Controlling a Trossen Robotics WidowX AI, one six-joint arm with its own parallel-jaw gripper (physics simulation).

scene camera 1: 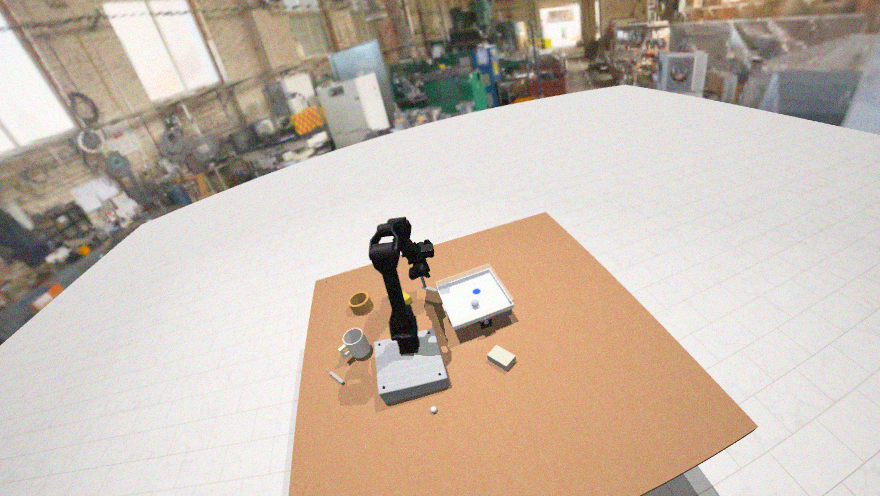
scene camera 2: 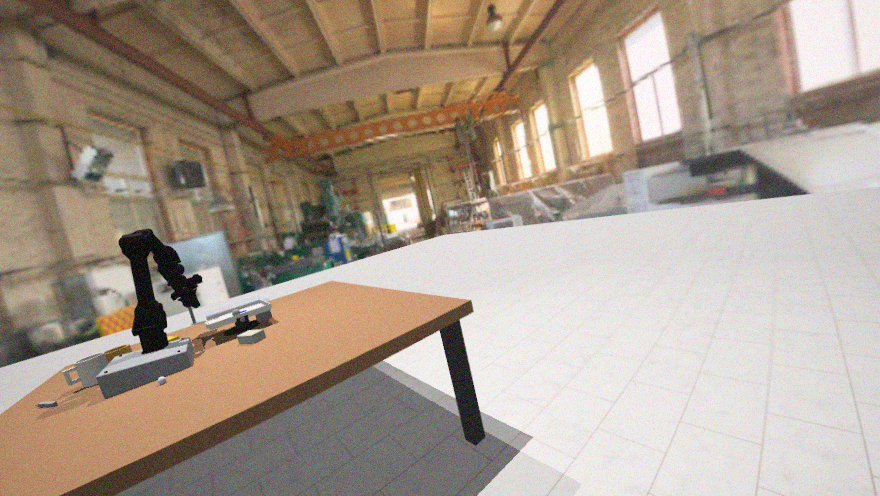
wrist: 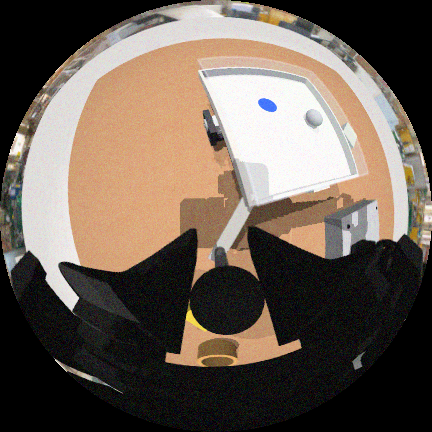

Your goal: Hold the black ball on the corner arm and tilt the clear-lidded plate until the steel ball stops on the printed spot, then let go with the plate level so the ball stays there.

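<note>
The clear-lidded white plate stands on a dark support; its exact tilt is hard to read. The steel ball lies inside, off the blue printed spot; in the wrist view it is to the right of the spot, with white floor between them. The corner arm runs from the plate's near corner to a grey post under the black ball. My gripper is shut on the black ball, which is hidden in the scene views.
A pale block lies near the plate. A mug, an orange-brown ring-shaped cup and a white stick are beside the arm. A small white ball lies by the base. A yellow object is behind the arm.
</note>
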